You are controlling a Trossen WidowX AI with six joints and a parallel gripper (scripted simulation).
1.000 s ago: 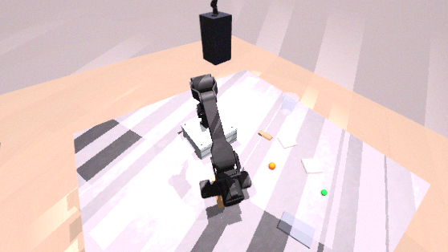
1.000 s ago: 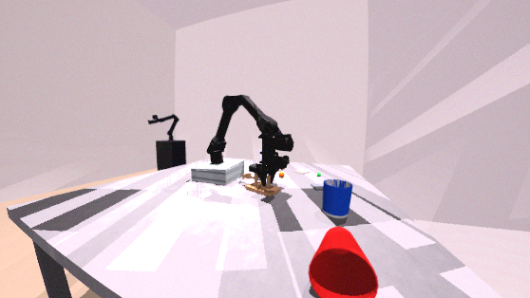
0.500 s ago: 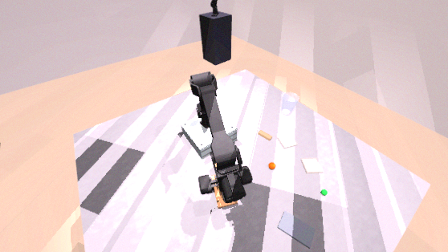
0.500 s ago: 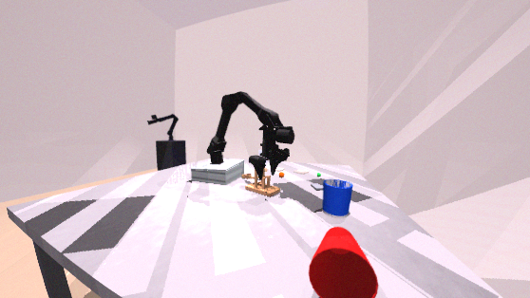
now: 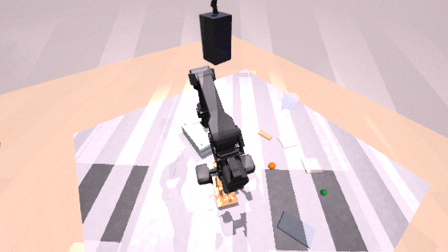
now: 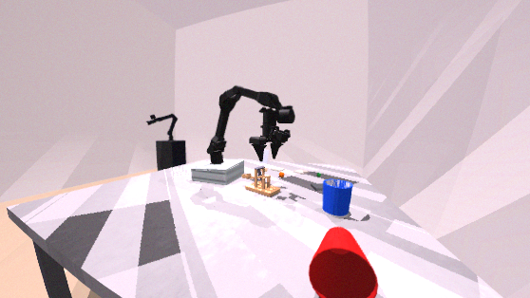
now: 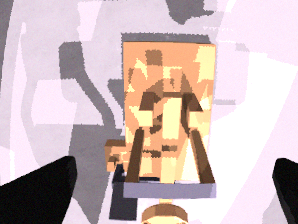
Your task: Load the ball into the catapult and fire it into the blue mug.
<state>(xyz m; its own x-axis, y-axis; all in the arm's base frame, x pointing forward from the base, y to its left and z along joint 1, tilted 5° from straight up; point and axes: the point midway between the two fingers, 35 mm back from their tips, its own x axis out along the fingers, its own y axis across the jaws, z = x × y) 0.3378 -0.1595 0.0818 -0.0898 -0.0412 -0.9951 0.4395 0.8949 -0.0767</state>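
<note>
Right now the orange ball is 4 cm ahead of my gripper tip, 25 cm to the left of it and 13 cm below it. Also, from my gripper tip: flat grey plate (27 cm ahead, 12 cm to the left, 14 cm below); wooden catapult (5 cm behind, 5 cm to the left, 9 cm below); blue mug (26 cm ahead, 13 cm to the right, 11 cm below).
</note>
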